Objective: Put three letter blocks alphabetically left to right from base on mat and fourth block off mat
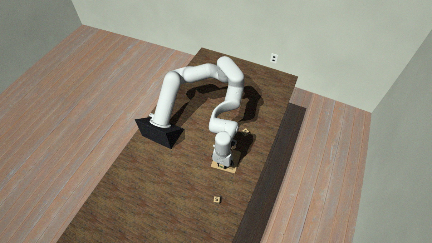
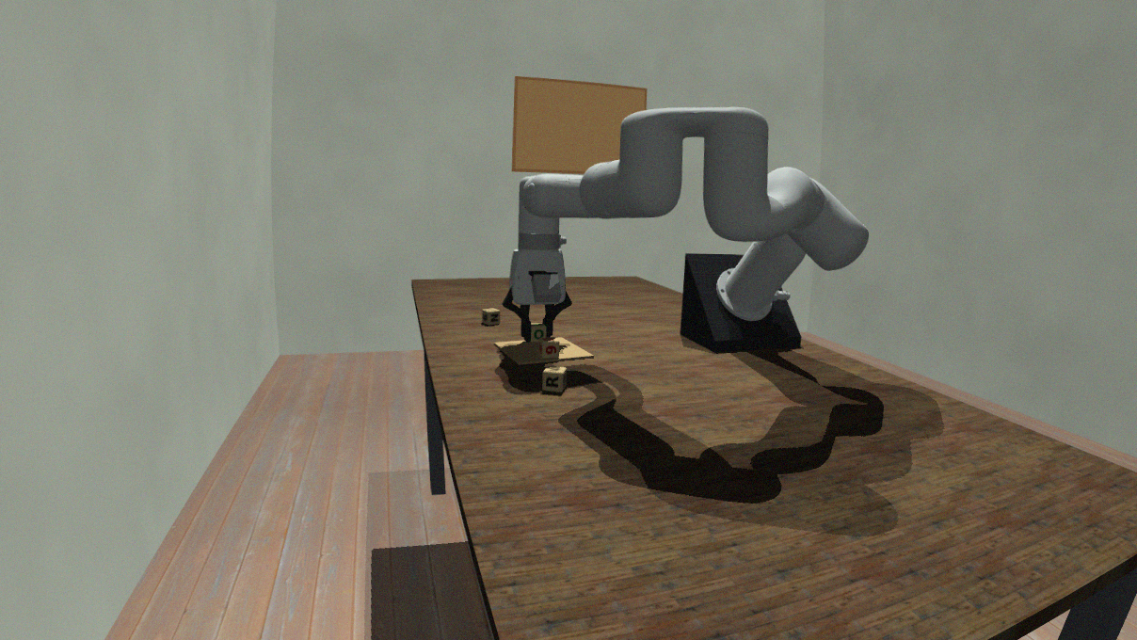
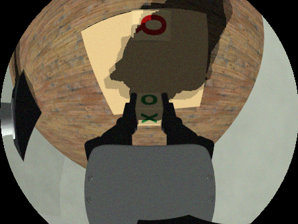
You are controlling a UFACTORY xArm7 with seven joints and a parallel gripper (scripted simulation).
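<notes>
Right now the tan mat is 50 mm to the left of my hand and 30 mm below it. The rest, counted from my hand: S block 70 mm ahead, 190 mm to the right, 10 mm below; red-marked block 10 mm behind, 100 mm to the left, 10 mm below.
</notes>
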